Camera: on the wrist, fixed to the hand. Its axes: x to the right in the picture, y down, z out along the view.
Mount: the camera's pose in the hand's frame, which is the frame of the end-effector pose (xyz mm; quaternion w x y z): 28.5 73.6 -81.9 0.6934 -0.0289 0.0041 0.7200
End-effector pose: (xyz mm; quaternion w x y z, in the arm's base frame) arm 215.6 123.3 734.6 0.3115 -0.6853 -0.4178 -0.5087
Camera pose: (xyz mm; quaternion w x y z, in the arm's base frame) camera 249.1 27.2 785.4 0.5641 -0.7829 0.2197 -0.1433
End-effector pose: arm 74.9 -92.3 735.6 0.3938 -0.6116 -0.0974 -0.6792
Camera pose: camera 62.9 -203.8 716.7 0.7448 -0.5028 0.3941 -0.1927
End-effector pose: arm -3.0 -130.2 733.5 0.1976 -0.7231 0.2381 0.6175
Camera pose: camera 22.7 -240.1 719.0 0.3295 0.3382 -0.6687 -0.5744
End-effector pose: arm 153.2 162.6 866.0 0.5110 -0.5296 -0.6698 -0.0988
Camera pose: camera 262.7 155.6 895.9 0.4129 -0.8638 -0.0782 0.2779
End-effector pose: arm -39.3 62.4 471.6 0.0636 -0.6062 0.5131 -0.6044
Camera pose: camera -152.1 52.7 460.7 0.4596 -0.0503 0.8099 -0.3609
